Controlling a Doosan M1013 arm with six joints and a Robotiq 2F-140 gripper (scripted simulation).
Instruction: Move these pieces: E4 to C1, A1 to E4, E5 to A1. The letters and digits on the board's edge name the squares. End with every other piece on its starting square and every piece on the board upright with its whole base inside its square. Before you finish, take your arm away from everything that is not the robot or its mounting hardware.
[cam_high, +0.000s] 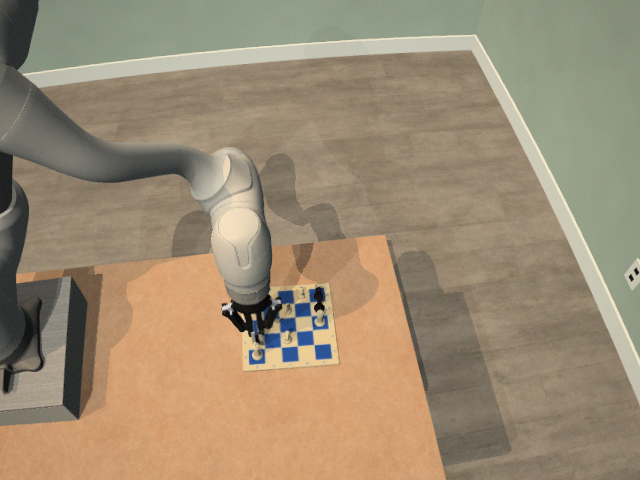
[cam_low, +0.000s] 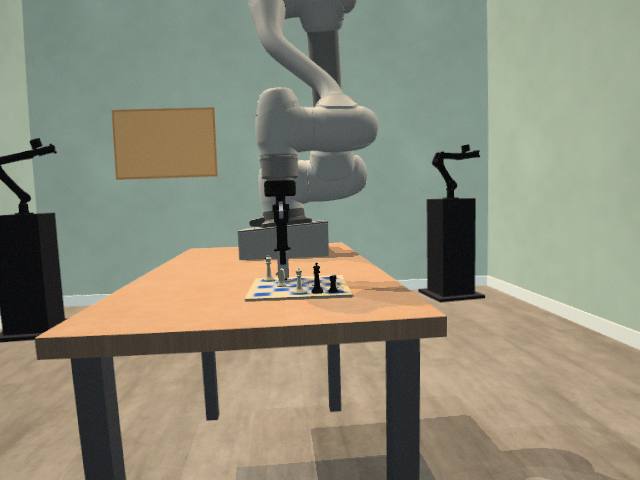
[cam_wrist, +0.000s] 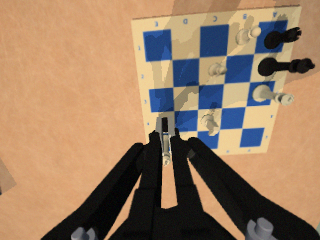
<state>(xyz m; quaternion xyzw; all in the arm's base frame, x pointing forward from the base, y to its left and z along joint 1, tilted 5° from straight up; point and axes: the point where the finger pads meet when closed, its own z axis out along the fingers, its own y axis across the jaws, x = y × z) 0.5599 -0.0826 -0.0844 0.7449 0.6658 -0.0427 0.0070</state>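
The tall white piece lies 1 cm behind my hand, 3 cm to the right of it and 1 cm below it. The rest, counted from my hand: chessboard: 8 cm ahead, 3 cm to the left, 4 cm below.
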